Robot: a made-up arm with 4 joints. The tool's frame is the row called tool. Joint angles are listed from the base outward. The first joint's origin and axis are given. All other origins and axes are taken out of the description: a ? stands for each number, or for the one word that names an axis. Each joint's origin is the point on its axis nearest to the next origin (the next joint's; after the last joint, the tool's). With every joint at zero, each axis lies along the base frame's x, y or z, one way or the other. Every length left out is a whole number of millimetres.
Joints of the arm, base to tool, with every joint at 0 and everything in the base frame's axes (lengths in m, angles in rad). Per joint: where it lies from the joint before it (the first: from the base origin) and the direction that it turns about. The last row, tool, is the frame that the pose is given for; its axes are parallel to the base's.
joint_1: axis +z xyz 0 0 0.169
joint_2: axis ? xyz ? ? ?
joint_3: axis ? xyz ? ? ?
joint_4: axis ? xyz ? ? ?
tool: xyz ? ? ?
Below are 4 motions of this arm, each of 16 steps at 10 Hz.
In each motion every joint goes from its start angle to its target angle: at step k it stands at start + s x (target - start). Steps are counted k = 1, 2, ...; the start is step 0. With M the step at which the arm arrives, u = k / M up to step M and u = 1 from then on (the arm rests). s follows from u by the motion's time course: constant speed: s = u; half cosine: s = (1 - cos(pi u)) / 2; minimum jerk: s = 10 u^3 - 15 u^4 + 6 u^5.
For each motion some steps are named. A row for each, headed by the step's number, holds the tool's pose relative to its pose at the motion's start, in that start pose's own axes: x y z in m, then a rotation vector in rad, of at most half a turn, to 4 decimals.
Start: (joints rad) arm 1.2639 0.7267 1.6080 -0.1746
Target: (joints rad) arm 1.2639 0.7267 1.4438 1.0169
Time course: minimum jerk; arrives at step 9
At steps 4, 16:
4: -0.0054 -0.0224 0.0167 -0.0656 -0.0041 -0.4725
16: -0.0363 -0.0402 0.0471 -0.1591 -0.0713 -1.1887

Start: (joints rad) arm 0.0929 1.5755 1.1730 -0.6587
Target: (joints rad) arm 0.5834 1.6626 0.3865 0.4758
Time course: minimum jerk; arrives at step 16
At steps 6, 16:
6: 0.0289 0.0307 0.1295 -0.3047 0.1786 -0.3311
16: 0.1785 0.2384 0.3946 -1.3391 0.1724 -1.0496

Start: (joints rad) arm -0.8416 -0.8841 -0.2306 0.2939
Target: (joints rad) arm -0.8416 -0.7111 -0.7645 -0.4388
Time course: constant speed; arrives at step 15
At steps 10, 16:
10: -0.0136 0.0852 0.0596 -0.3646 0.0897 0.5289
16: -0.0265 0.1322 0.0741 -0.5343 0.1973 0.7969

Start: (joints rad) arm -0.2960 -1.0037 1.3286 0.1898
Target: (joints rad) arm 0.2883 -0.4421 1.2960 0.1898
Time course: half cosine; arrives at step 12
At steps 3, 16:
3: -0.0031 -0.0351 -0.0134 0.0516 0.0785 -0.0679
16: -0.0342 -0.1937 -0.0852 0.2467 0.6257 -0.4134

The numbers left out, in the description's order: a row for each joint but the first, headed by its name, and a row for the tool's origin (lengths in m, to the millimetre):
joint_2: axis +y, xyz -0.284 -0.235 0
joint_3: axis +x, xyz 0.051 0 -0.115
joint_4: axis -z, xyz 0 -0.242 0.105
tool: xyz 0.065 0.001 0

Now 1 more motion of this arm.
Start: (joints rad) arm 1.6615 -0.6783 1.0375 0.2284
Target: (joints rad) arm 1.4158 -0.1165 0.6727 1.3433
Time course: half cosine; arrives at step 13
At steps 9, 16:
9: -0.2287 0.0088 0.0729 -0.4001 -0.1243 -1.3160
16: -0.2916 0.0419 0.0872 -0.5079 -0.2008 -1.6669

